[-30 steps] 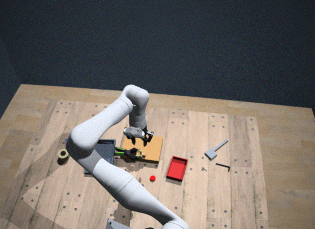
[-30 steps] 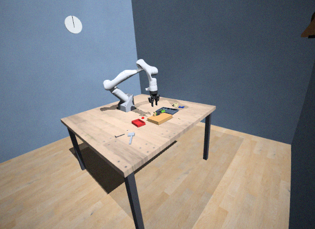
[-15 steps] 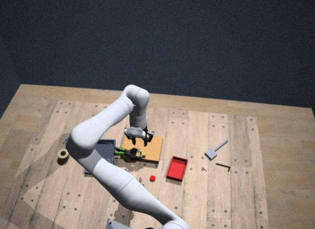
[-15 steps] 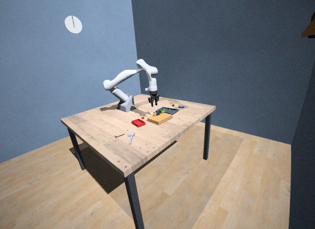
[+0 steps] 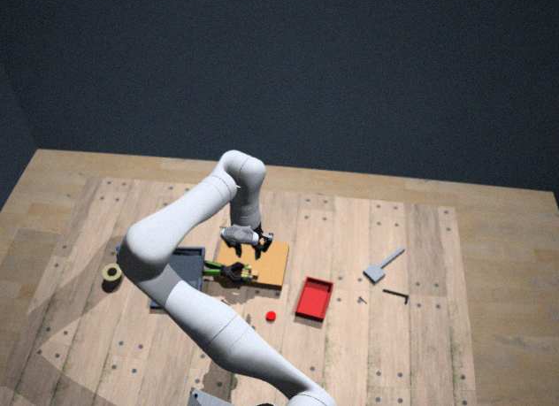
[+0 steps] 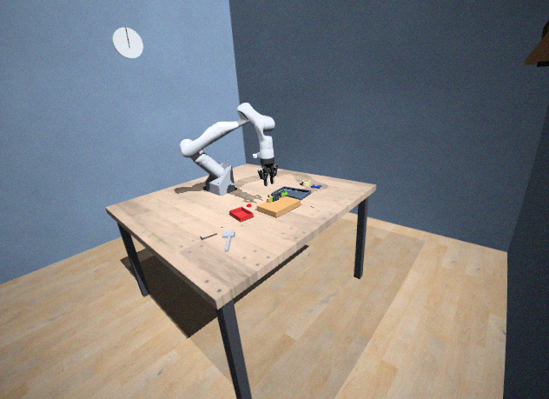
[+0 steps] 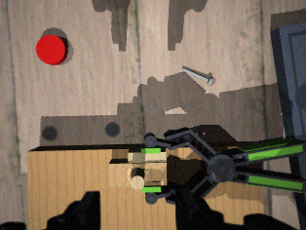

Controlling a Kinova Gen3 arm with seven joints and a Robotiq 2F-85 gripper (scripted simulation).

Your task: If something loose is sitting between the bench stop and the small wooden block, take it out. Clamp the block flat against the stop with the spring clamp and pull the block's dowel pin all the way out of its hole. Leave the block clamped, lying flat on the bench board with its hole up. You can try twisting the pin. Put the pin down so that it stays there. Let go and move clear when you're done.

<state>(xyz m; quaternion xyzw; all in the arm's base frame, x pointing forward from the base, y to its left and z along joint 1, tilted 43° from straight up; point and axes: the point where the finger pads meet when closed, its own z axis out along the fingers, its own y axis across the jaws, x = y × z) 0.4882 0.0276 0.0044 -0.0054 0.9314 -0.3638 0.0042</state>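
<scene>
My hand is 90 mm above the dowel pin. Also, from my hand: bench board 50 mm ahead, 10 mm to the left, 120 mm below; wooden block 110 mm below; red disc 100 mm behind, 80 mm to the right, 140 mm below.
</scene>
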